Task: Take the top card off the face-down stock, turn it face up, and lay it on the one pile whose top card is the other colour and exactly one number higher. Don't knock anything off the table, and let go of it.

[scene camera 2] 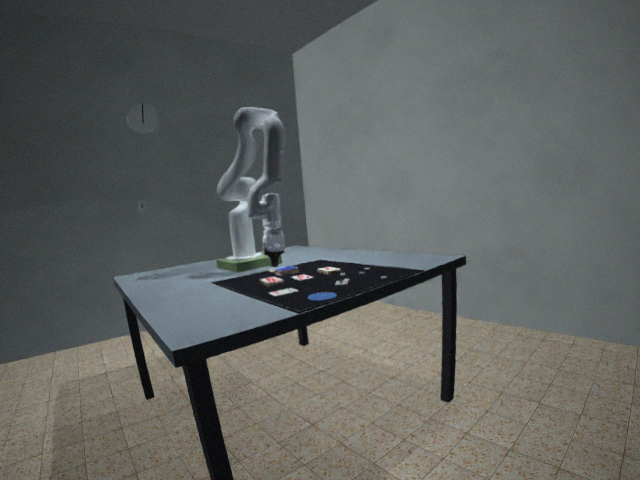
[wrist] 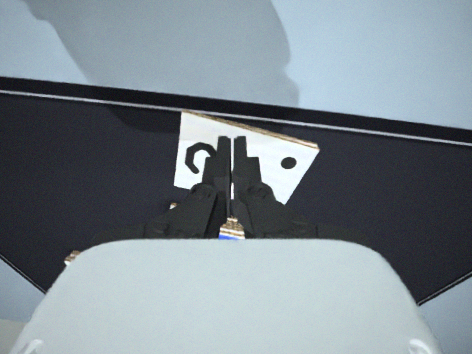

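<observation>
My gripper [scene camera 2: 275, 264] [wrist: 232, 156] is shut and empty, pointing down above the back of the black mat. In the wrist view its fingers hang in front of a white card with black marks [wrist: 274, 156], which tops a thin stack near the mat's edge; part of its face is hidden. The blue-backed stock [scene camera 2: 286, 269] [wrist: 230, 237] shows as a sliver behind the fingers in the wrist view. In the scene view, a pile with red marks [scene camera 2: 271, 280], a red-marked card [scene camera 2: 301, 277] and another red-marked pile [scene camera 2: 328, 270] lie face up. Their numbers are too small to read.
A pale card [scene camera 2: 282, 291], a blue disc [scene camera 2: 322, 296] and several small pale items lie on the black mat [scene camera 2: 242, 284] [wrist: 100, 175]. The grey-blue table [scene camera 2: 180, 310] [wrist: 375, 60] surrounds the mat. The arm stands on a green base block [scene camera 2: 238, 265] at the back.
</observation>
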